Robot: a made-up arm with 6 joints. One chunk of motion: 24 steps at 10 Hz.
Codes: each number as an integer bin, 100 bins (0 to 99) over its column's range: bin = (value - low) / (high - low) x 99, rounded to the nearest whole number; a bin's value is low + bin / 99 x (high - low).
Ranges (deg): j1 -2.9..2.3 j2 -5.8..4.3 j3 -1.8..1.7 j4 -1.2..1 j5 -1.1..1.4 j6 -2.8..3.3
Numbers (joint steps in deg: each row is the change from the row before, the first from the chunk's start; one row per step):
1: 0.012 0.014 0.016 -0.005 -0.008 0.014
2: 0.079 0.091 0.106 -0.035 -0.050 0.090
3: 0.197 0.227 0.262 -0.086 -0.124 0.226
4: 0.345 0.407 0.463 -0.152 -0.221 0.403
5: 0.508 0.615 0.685 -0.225 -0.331 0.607
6: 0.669 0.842 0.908 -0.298 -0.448 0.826
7: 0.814 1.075 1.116 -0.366 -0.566 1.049
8: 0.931 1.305 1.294 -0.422 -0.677 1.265
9: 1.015 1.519 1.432 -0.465 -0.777 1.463
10: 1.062 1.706 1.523 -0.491 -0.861 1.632
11: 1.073 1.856 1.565 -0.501 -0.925 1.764
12: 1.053 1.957 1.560 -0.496 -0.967 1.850
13: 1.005 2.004 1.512 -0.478 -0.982 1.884
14: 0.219 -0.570 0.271 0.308 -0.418 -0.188
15: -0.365 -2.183 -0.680 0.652 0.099 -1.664
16: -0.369 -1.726 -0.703 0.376 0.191 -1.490
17: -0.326 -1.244 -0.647 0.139 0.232 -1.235
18: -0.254 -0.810 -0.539 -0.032 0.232 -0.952
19: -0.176 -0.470 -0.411 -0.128 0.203 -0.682
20: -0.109 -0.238 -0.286 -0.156 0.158 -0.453
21: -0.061 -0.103 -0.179 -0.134 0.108 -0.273
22: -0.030 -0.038 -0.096 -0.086 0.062 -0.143
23: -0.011 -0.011 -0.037 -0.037 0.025 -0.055
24: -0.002 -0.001 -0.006 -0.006 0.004 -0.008
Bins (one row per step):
1: 55 57 51 54 43 46
2: 57 58 54 52 42 47
3: 59 59 58 50 39 49
4: 62 61 64 47 35 52
5: 65 63 70 44 30 55
6: 68 65 77 41 26 59
7: 71 67 82 38 21 62
8: 73 70 88 35 17 66
9: 75 72 91 33 13 69
10: 75 74 94 32 9 72
11: 76 75 95 31 7 74
12: 75 76 95 32 5 75
13: 74 76 94 32 5 76
14: 59 51 59 68 27 42
15: 48 35 32 83 47 18
16: 48 40 31 71 51 21
17: 49 45 33 60 53 25
18: 50 49 36 53 53 30
19: 52 52 39 48 52 34
20: 53 55 43 47 50 38
21: 54 56 46 48 48 41
22: 55 56 48 50 46 43
23: 55 57 50 52 45 45
24: 55 57 51 54 44 45

